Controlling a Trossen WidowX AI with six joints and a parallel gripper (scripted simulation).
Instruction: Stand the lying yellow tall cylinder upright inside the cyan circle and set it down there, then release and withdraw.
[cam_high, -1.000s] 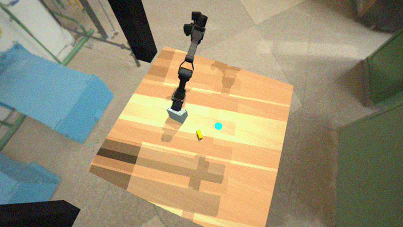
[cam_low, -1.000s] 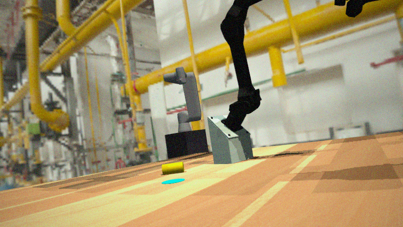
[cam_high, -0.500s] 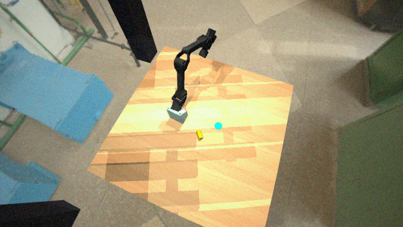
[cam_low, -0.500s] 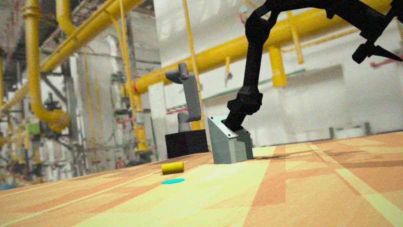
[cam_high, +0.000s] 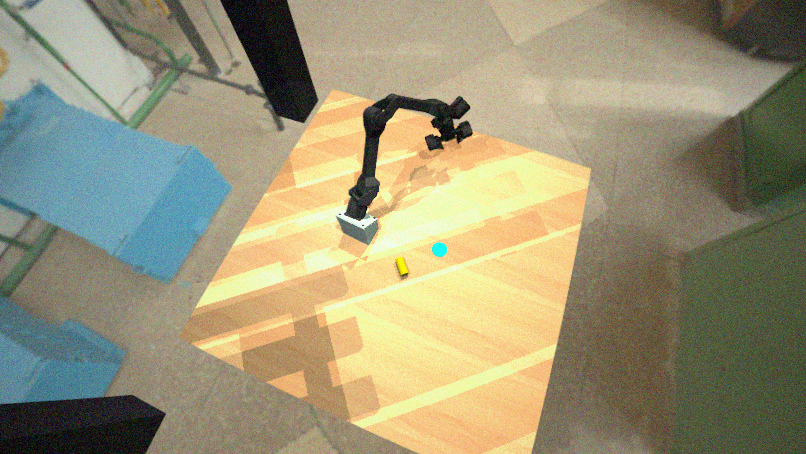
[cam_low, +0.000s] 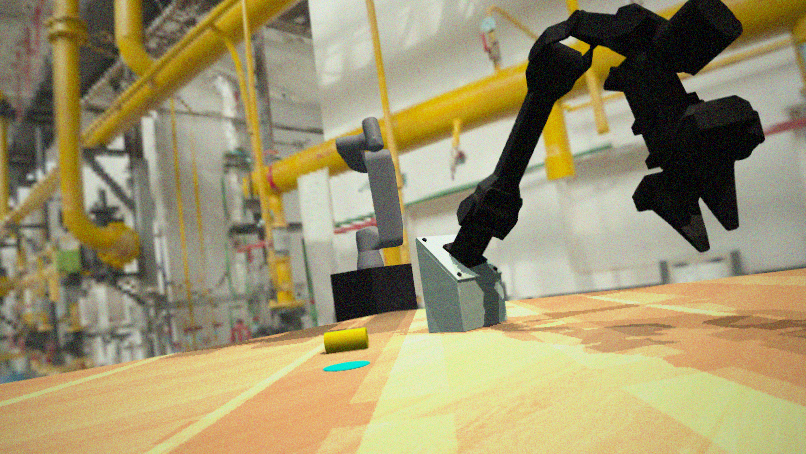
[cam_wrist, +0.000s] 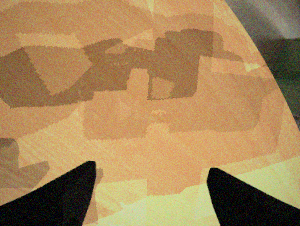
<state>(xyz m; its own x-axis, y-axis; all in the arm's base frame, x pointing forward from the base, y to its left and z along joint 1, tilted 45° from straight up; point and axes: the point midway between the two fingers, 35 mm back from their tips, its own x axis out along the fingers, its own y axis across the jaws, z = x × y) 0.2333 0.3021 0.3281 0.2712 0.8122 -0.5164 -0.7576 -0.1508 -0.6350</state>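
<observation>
Now: gripper tip 55 cm to the left of the yellow tall cylinder, 7 cm above it and 2 cm past it. From my gripper tip the other things lie so: cyan circle: 43 cm to the right, 10 cm ahead, 9 cm below.
</observation>
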